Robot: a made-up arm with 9 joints. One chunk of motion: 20 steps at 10 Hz.
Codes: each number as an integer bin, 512 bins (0 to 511) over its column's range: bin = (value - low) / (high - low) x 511, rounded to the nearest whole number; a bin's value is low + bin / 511 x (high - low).
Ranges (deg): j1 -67.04..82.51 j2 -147.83..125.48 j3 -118.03..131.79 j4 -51.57..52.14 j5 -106..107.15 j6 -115.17..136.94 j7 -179.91..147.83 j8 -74.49..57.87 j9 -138.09..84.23
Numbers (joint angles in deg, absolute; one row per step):
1: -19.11 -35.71 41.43 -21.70 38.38 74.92 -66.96 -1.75 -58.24
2: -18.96 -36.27 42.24 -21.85 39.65 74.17 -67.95 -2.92 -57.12
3: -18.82 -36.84 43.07 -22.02 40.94 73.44 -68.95 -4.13 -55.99
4: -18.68 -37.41 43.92 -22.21 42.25 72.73 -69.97 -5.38 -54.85
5: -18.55 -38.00 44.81 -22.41 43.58 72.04 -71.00 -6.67 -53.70
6: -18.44 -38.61 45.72 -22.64 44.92 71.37 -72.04 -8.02 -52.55
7: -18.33 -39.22 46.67 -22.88 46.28 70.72 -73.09 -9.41 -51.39
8: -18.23 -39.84 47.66 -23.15 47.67 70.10 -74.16 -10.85 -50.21
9: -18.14 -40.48 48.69 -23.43 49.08 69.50 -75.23 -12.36 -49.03
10: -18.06 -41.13 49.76 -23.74 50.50 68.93 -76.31 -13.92 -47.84
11: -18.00 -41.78 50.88 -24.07 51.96 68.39 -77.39 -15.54 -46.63
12: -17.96 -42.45 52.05 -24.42 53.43 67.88 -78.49 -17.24 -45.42
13: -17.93 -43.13 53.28 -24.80 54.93 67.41 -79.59 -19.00 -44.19
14: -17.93 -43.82 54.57 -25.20 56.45 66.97 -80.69 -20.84 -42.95
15: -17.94 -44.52 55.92 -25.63 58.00 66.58 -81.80 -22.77 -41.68
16: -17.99 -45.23 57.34 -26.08 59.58 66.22 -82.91 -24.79 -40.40
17: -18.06 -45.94 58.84 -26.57 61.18 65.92 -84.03 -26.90 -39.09
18: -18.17 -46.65 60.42 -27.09 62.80 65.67 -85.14 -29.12 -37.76
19: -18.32 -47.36 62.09 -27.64 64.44 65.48 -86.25 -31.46 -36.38
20: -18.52 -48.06 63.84 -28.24 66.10 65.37 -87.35 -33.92 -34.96
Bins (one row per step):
1: 164 210 326 147 346 385 176 281 184
2: 164 209 328 146 349 384 175 276 186
3: 165 208 330 146 352 382 173 272 189
4: 165 206 331 145 355 381 171 267 191
5: 166 205 333 144 359 379 170 262 194
6: 166 204 335 143 362 378 168 257 197
7: 166 203 337 141 365 377 167 251 199
8: 167 202 339 140 368 376 165 246 202
9: 167 201 341 139 372 374 163 240 205
10: 167 199 343 137 375 373 162 234 207
11: 168 198 346 135 379 372 160 228 210
12: 168 197 348 134 382 371 158 221 213
13: 168 196 350 132 386 370 156 214 216
14: 168 194 353 130 389 369 155 207 219
15: 168 193 356 128 393 368 153 200 222
16: 168 192 359 126 397 368 151 192 225
17: 167 191 362 123 401 367 149 184 228
18: 167 189 365 121 405 367 148 175 231
19: 166 188 368 118 409 366 146 166 234
20: 166 187 372 115 413 366 144 157 237

